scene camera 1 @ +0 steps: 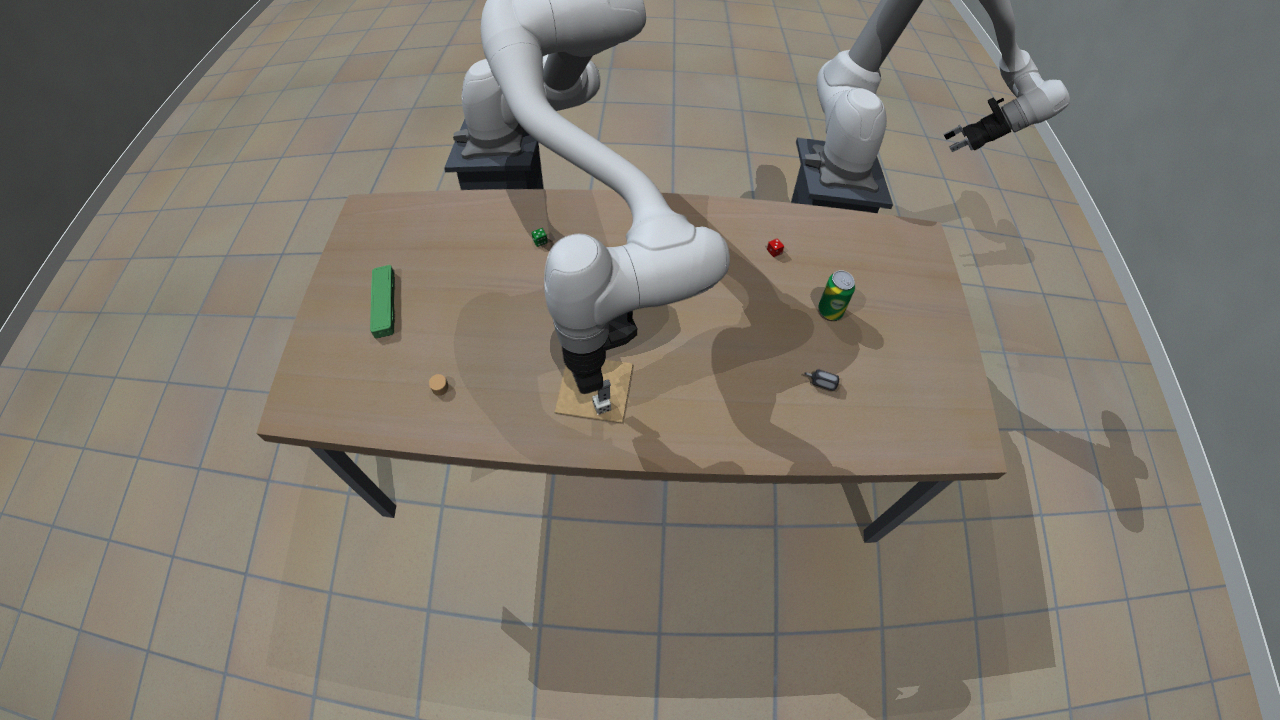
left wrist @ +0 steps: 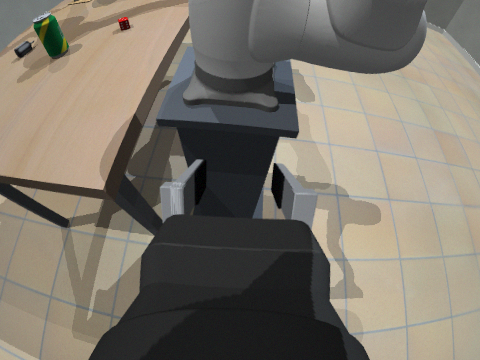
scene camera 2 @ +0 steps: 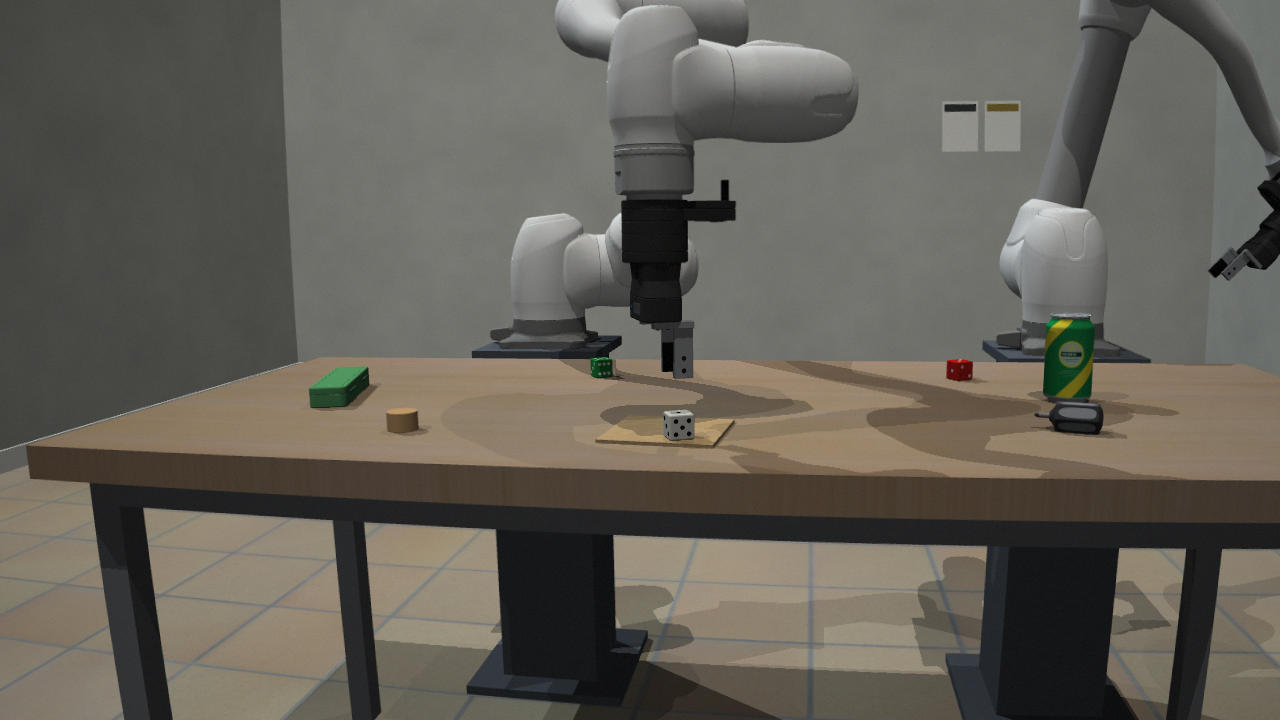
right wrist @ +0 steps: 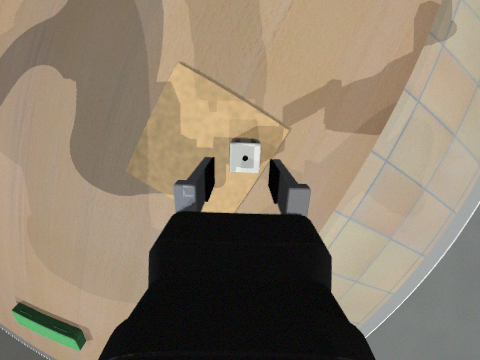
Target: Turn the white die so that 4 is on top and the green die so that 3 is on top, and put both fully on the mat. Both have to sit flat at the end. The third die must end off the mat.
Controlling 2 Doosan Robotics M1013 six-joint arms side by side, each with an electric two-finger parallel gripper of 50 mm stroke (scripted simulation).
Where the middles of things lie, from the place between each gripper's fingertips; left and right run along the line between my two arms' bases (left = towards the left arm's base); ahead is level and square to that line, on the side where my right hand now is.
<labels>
I see the white die [scene camera 2: 679,424] 80 mm below my right hand [scene camera 2: 676,374]. The rest, counted from my right hand: tan mat [scene camera 2: 637,430] 40 mm behind, 20 mm to the right, 90 mm below; then wooden disc [scene camera 2: 401,420] 360 mm to the right, 80 mm below; then dark grey object [scene camera 2: 1087,418] 110 mm behind, 460 mm to the left, 80 mm below.
My left hand [scene camera 2: 1218,275] is 59 cm short of the can [scene camera 2: 1069,341], 43 cm to the left of it and 10 cm above it. The rest, counted from my left hand: tan mat 95 cm to the right, 85 cm ahead, 16 cm below; white die 93 cm to the right, 90 cm ahead, 14 cm below; dark grey object 79 cm ahead, 47 cm to the right, 14 cm below.
</labels>
